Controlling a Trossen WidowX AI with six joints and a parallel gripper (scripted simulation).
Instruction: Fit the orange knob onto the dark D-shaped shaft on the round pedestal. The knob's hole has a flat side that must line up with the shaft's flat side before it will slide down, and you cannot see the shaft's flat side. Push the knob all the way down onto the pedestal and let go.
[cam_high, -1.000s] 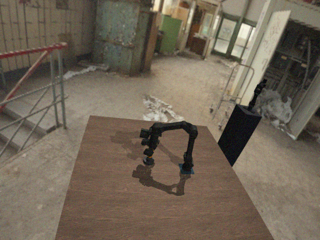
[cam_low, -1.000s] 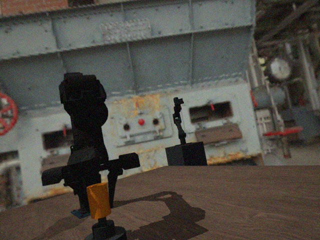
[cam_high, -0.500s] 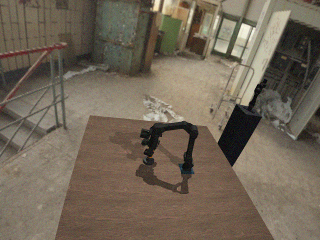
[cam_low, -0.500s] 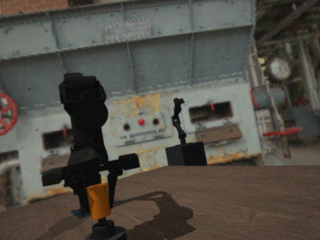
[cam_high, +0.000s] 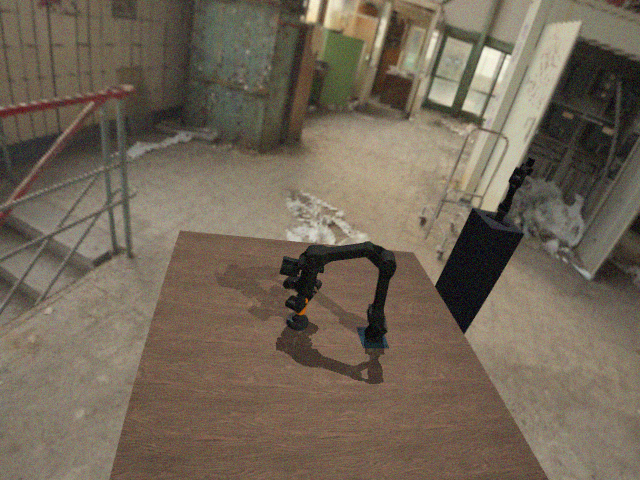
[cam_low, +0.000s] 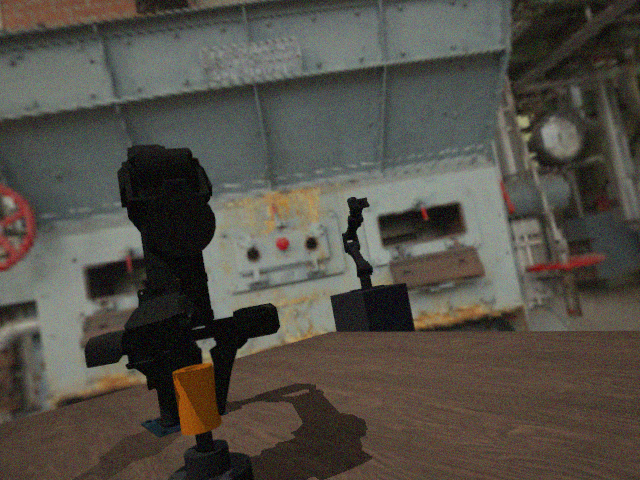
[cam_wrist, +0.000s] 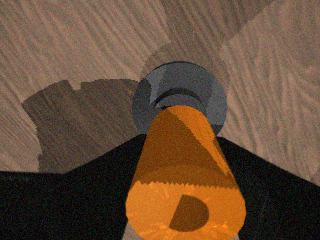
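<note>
My gripper tip is 2 cm below the orange knob. From my gripper tip the other things lie so: dark round pedestal (4 cm below).
</note>
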